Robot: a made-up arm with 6 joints. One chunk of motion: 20 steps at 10 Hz.
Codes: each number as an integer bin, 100 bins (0 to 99) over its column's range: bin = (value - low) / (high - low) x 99, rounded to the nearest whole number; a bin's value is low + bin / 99 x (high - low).
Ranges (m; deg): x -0.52..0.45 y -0.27..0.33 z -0.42..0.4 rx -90..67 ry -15..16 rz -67..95
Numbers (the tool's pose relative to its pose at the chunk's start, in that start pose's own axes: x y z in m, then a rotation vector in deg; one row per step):
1: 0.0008 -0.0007 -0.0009 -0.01 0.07 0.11
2: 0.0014 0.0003 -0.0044 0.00 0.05 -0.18
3: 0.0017 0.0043 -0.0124 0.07 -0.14 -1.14
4: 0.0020 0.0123 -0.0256 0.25 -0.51 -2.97
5: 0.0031 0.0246 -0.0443 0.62 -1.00 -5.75
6: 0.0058 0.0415 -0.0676 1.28 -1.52 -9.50
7: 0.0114 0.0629 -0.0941 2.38 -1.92 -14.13
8: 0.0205 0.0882 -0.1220 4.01 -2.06 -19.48
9: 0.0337 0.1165 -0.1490 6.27 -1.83 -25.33
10: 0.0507 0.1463 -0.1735 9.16 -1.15 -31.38
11: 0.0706 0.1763 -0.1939 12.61 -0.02 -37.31
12: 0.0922 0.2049 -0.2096 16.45 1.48 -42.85
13: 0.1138 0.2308 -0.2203 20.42 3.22 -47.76
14: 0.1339 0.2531 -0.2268 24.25 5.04 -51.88
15: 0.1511 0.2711 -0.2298 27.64 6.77 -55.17
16: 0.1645 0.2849 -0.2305 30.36 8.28 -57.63
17: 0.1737 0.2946 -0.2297 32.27 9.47 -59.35
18: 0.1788 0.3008 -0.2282 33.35 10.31 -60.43
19: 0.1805 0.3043 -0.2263 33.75 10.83 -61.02
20: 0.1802 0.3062 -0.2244 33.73 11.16 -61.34
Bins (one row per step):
1: 53 44 51 57 48 41
2: 53 45 50 57 48 41
3: 53 45 49 57 47 40
4: 53 47 48 57 46 39
5: 53 49 45 57 45 37
6: 54 51 43 58 43 35
7: 54 55 39 58 42 32
8: 55 59 36 59 41 29
9: 57 64 33 61 42 25
10: 58 69 30 63 44 22
11: 60 74 27 65 48 18
12: 62 78 25 67 53 15
13: 65 83 24 70 58 12
14: 67 86 23 72 64 9
15: 68 89 23 74 70 7
16: 70 92 23 76 74 6
17: 71 93 23 77 78 5
18: 71 94 23 78 81 4
19: 71 95 23 78 82 4
20: 71 95 24 78 84 3

